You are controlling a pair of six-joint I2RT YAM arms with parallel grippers.
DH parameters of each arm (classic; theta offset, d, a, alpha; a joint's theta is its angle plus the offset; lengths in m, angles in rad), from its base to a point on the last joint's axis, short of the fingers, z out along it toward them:
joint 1: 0 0.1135 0.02 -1.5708
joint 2: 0 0 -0.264 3.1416
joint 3: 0.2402 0 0.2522 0
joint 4: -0.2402 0 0.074 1.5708
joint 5: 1.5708 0 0 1.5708
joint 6: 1.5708 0.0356 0 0
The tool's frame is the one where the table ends.
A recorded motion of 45 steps. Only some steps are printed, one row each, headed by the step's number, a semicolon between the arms.
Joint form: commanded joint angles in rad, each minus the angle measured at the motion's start. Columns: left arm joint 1, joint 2, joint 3, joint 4, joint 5, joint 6; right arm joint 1, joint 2, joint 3, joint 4, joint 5, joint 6.
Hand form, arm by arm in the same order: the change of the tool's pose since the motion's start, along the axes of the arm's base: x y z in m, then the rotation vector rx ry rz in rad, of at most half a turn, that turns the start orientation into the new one. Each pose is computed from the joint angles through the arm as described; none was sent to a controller.
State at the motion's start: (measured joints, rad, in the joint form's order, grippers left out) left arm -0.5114 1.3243 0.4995 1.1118 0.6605 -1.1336; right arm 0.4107 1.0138 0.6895 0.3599 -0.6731 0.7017
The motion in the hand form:
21: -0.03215 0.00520 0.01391 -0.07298 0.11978 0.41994; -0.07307 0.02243 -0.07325 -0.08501 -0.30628 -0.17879
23: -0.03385 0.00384 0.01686 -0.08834 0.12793 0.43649; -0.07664 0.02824 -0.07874 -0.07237 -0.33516 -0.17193
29: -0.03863 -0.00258 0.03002 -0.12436 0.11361 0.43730; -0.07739 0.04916 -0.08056 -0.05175 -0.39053 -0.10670
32: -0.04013 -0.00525 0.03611 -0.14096 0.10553 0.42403; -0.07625 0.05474 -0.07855 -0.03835 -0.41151 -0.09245
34: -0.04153 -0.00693 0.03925 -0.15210 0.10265 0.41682; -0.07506 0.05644 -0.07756 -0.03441 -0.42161 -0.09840
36: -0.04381 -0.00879 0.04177 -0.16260 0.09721 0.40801; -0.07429 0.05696 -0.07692 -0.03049 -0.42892 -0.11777
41: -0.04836 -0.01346 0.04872 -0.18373 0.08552 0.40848; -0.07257 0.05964 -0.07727 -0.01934 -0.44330 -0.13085
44: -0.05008 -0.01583 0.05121 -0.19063 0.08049 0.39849; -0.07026 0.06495 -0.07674 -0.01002 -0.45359 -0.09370
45: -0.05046 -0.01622 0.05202 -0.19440 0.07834 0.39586; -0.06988 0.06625 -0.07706 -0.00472 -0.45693 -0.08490
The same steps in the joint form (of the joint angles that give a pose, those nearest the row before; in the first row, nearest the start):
21: -0.1255 -0.2425 -0.0532 -0.2576 -0.5596 0.0143; 0.3601 -0.1943 -0.4037 0.2960 0.5184 -0.3078
23: -0.1396 -0.2502 -0.0469 -0.2660 -0.5936 0.0057; 0.4001 -0.1595 -0.4286 0.3799 0.5465 -0.3267
29: -0.1806 -0.2625 -0.0134 -0.2753 -0.6399 0.0053; 0.4720 -0.0275 -0.4117 0.5294 0.5436 -0.3644
32: -0.1937 -0.2639 0.0031 -0.2741 -0.6422 0.0023; 0.4833 0.0098 -0.3982 0.5723 0.5361 -0.3740
34: -0.2037 -0.2652 0.0106 -0.2718 -0.6470 -0.0008; 0.4848 0.0245 -0.3925 0.5905 0.5412 -0.3805
36: -0.2169 -0.2677 0.0146 -0.2660 -0.6527 -0.0008; 0.4866 0.0329 -0.3912 0.6076 0.5602 -0.3862
41: -0.2498 -0.2715 0.0314 -0.2629 -0.6873 0.0075; 0.4901 0.0646 -0.3889 0.6556 0.5727 -0.3934
44: -0.2626 -0.2700 0.0384 -0.2589 -0.6906 0.0093; 0.4908 0.1019 -0.3731 0.6838 0.5345 -0.3920
45: -0.2649 -0.2696 0.0400 -0.2556 -0.6907 0.0092; 0.4917 0.1136 -0.3715 0.6986 0.5258 -0.3907

